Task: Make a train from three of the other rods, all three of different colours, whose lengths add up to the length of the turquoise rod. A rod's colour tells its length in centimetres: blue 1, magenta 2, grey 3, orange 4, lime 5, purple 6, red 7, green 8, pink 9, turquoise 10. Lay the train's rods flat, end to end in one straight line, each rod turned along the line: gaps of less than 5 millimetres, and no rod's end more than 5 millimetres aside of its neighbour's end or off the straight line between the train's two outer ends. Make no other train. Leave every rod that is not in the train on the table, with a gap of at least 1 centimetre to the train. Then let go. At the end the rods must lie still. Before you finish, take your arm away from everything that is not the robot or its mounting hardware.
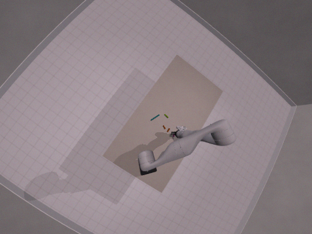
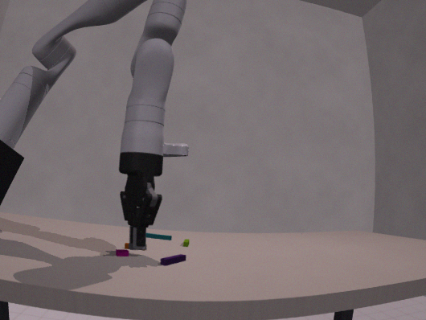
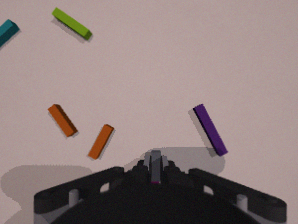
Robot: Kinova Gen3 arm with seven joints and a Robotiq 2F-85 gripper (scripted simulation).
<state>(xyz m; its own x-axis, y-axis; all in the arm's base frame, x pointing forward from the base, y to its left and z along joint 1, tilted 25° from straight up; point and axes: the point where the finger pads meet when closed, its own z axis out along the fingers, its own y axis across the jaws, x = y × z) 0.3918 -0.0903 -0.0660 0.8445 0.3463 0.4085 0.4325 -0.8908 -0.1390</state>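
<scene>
Right now the grey rod is 20 mm below my hand. Also, from my hand: lime rod (170 mm to the left, 100 mm ahead, 30 mm below); purple rod (60 mm ahead, 40 mm to the right, 30 mm below); magenta rod (30 mm below, 30 mm behind, 10 mm to the right).
</scene>
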